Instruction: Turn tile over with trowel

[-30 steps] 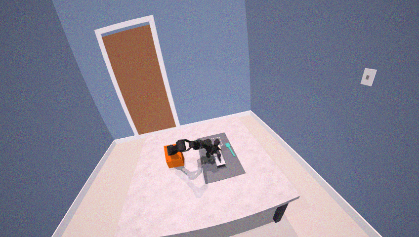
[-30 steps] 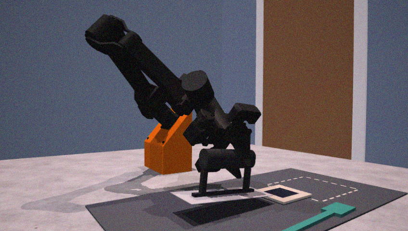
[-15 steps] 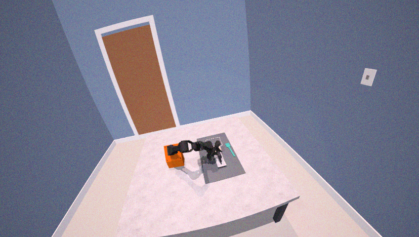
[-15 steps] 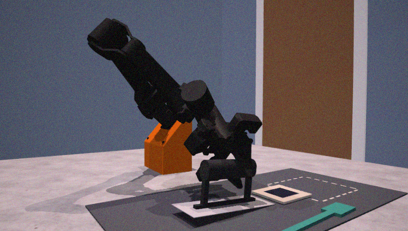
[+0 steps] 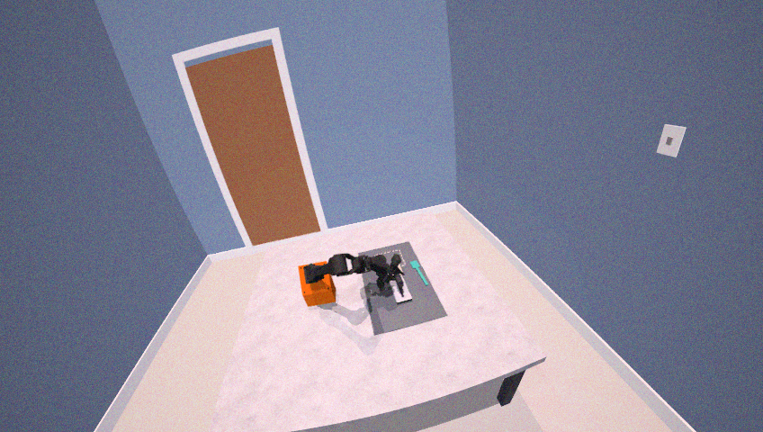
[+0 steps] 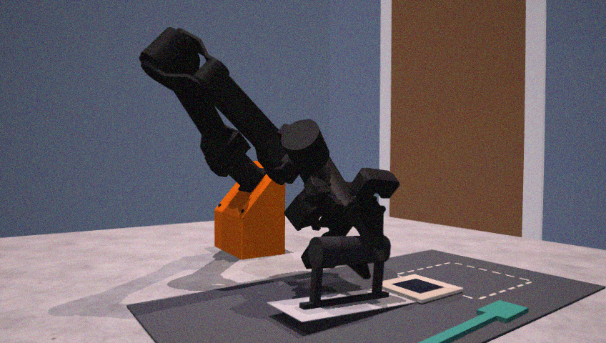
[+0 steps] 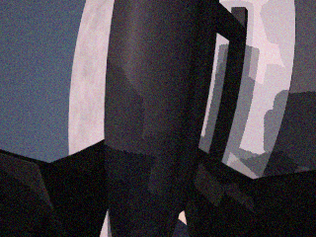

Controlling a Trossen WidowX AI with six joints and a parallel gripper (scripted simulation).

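The dark mat lies 7 cm below my gripper tip, 5 cm to the left of it and 3 cm behind it. Also, from my gripper tip: tile (12 cm to the left, 5 cm below, 3 cm behind); then teal t-shaped tool (10 cm ahead, 8 cm to the left, 5 cm below).
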